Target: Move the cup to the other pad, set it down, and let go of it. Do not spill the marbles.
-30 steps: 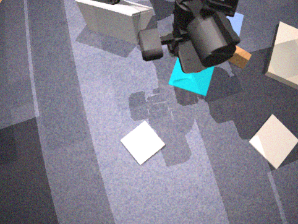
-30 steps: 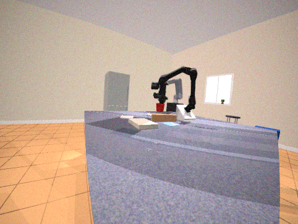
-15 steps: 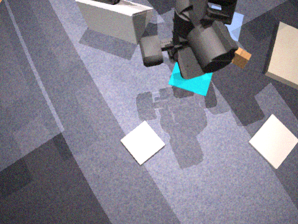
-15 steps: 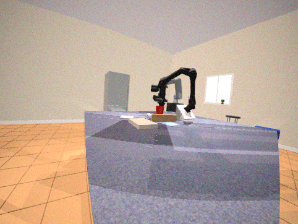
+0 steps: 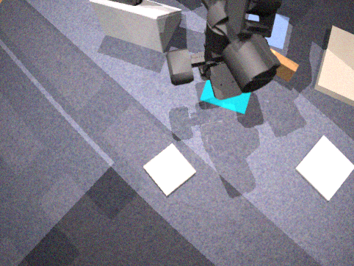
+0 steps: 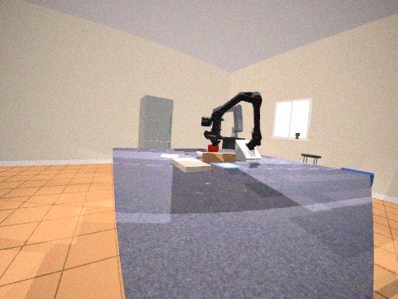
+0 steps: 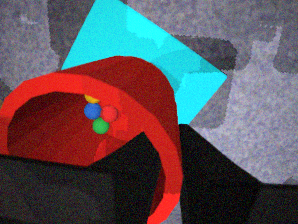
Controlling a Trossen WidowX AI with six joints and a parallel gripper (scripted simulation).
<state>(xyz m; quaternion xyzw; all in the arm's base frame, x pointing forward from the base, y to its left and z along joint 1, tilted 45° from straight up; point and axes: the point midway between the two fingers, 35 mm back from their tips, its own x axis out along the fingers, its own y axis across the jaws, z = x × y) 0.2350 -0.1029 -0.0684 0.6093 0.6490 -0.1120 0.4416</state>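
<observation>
My gripper tip is 3 cm short of the cyan pad, 2 cm to the right of it and 6 cm above it. Round my gripper tip: orange wooden bar (6 cm ahead, 11 cm to the left, 4 cm below); then cup (3 cm ahead, 1 cm to the left).
</observation>
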